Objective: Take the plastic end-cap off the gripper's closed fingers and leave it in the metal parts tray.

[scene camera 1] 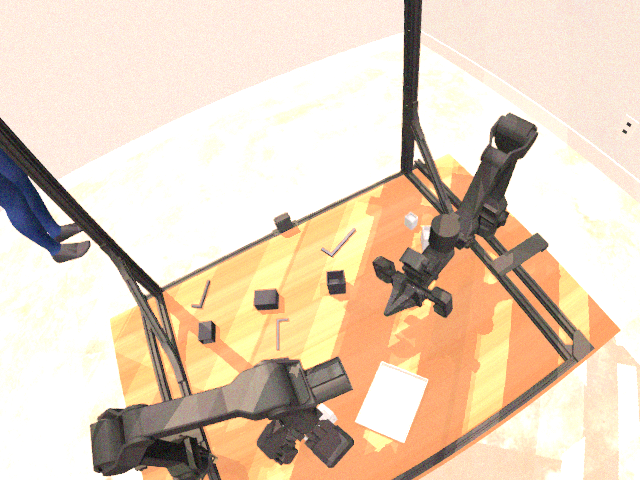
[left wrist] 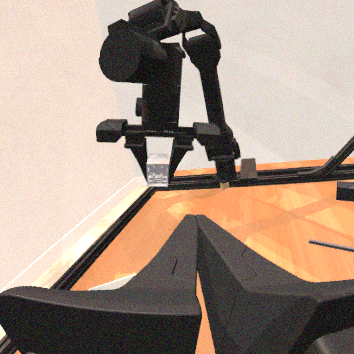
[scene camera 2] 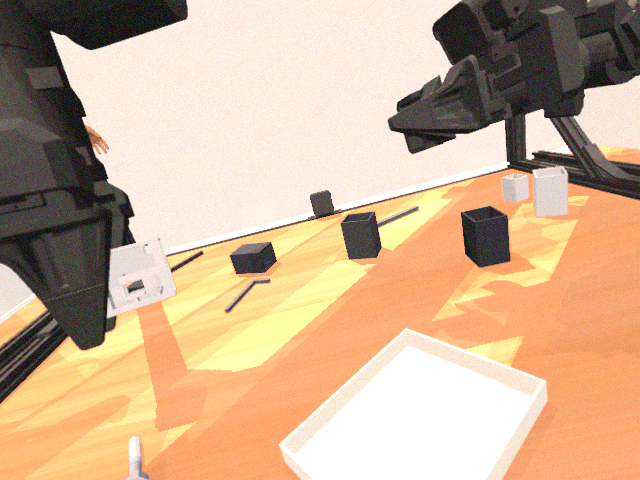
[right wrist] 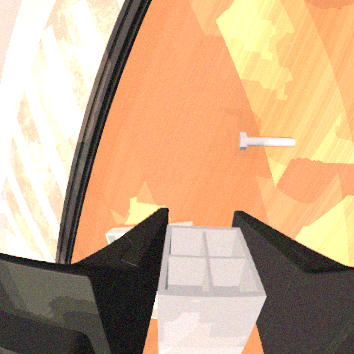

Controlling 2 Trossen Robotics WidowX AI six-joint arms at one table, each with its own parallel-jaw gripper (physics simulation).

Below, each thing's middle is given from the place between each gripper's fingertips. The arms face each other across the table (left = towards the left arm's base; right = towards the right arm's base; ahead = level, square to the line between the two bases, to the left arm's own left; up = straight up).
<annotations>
The white parts tray (scene camera 2: 419, 401) is 190 mm below my left hand, 110 mm ahead of it and 70 mm to the right of it. Also, from my left hand: plastic end-cap (scene camera 2: 153, 268) 220 mm to the right, 70 mm ahead, 40 mm below.
I see my right gripper 3 cm short of the white parts tray, 17 cm to the right of it and 12 cm above it. From my right hand the other things lie so: plastic end-cap (1 cm behind, 2 cm to the left, 3 cm above).
</annotations>
